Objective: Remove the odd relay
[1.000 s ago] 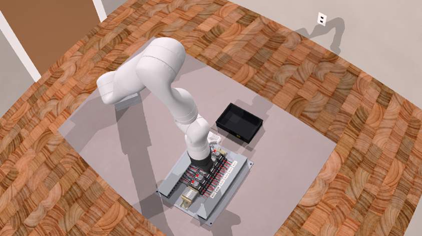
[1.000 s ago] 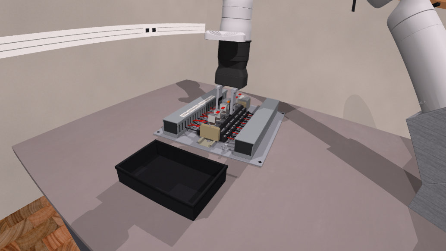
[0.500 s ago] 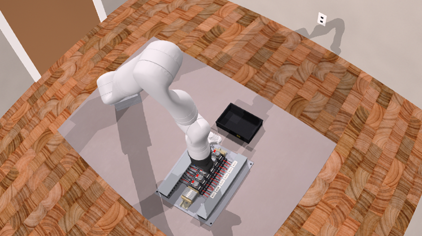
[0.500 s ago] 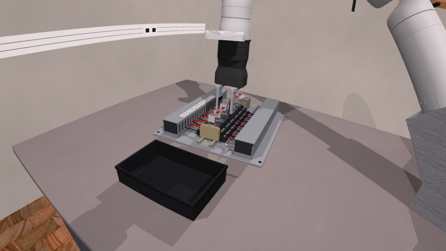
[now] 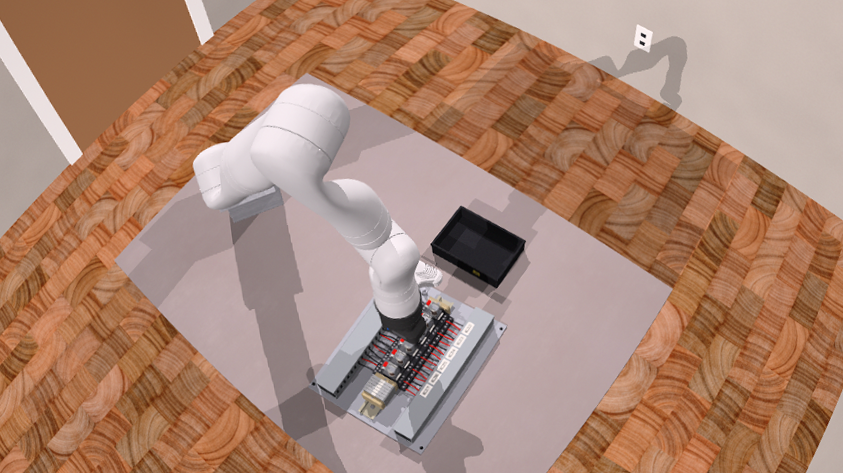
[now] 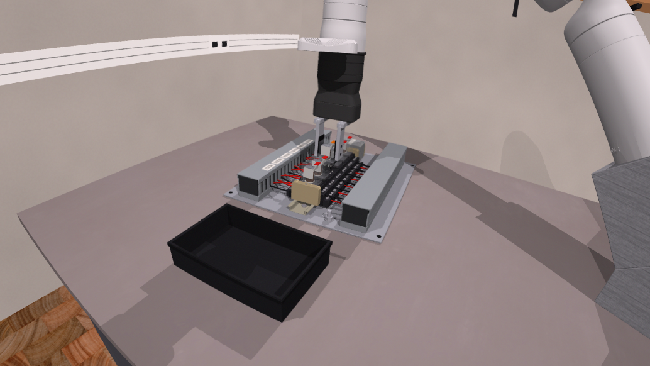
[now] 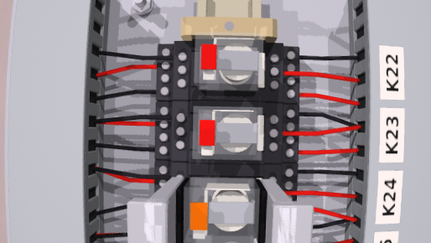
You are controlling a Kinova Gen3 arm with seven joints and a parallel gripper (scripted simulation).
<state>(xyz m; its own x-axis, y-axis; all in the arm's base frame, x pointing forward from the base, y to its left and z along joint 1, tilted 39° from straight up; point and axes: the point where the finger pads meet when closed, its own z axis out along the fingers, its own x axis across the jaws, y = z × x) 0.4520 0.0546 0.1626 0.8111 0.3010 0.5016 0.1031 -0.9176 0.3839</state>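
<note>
Now: the tray 30 mm behind my hand, 240 mm to the left of it and 60 mm below it.
</note>
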